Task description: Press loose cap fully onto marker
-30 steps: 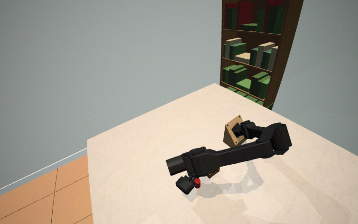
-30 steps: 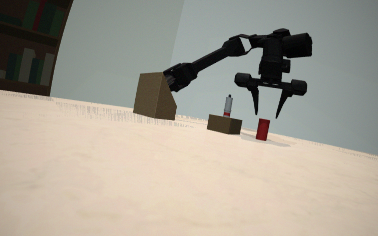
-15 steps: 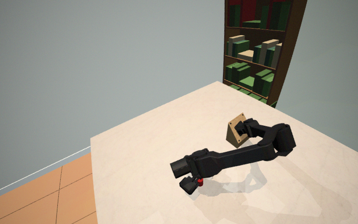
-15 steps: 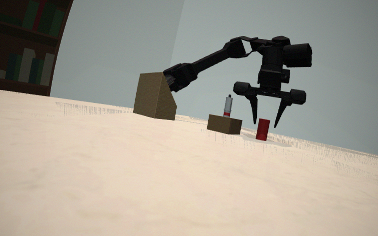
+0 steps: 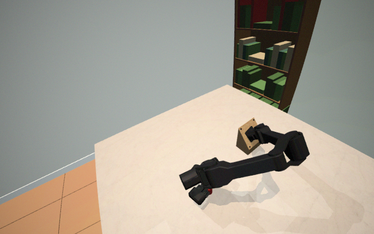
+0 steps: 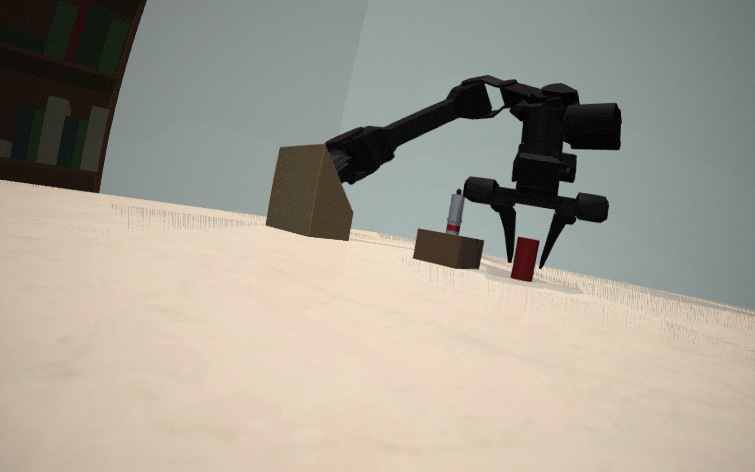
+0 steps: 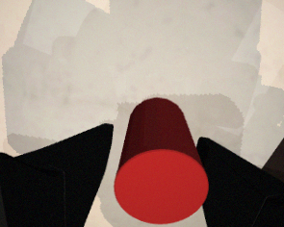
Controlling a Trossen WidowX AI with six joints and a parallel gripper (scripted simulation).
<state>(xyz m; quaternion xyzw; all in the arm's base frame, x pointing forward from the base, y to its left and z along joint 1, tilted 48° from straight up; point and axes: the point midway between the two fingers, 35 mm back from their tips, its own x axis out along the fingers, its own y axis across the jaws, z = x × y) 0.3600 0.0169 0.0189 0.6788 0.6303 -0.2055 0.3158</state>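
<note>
Now: gripper tip 11 cm past the brown holder block and 1 cm to the left of it. The rest, counted from my gripper tip: red cap 1 cm above.
</note>
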